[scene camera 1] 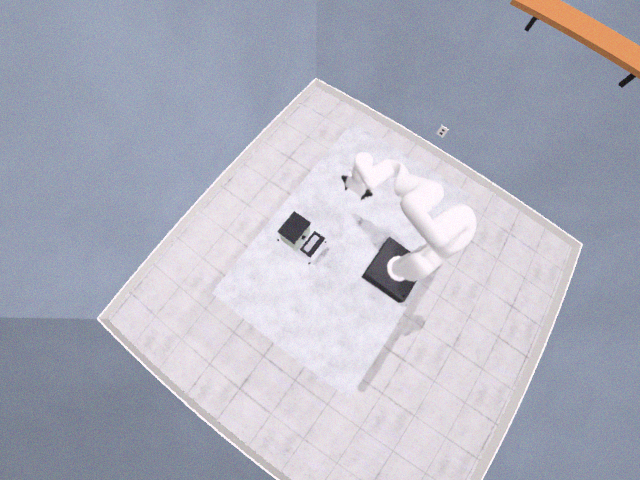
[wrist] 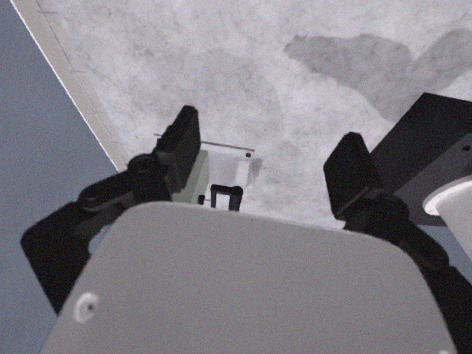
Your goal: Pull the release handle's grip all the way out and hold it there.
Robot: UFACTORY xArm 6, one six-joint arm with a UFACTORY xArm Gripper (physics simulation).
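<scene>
The release handle's grip (scene camera 1: 308,252) (wrist: 227,190) is a black rectangular frame beside a pale green housing (scene camera 1: 294,227) (wrist: 200,175) with a black top. A short dark rod shows between the frame and the housing. In the wrist view the gripper's pale body hides the lower part of the grip, and the left finger covers part of the housing. My gripper (scene camera 1: 354,188) (wrist: 266,137) is open and empty. In the scene view it is up and to the right of the grip, apart from it.
The housing stands on a pale plate (wrist: 225,165) with small dark bolts, on a light mottled surface (scene camera 1: 289,310). The arm's black base block (scene camera 1: 379,273) (wrist: 415,145) stands to the right of the handle. An orange shelf (scene camera 1: 584,31) is on the wall at the top right.
</scene>
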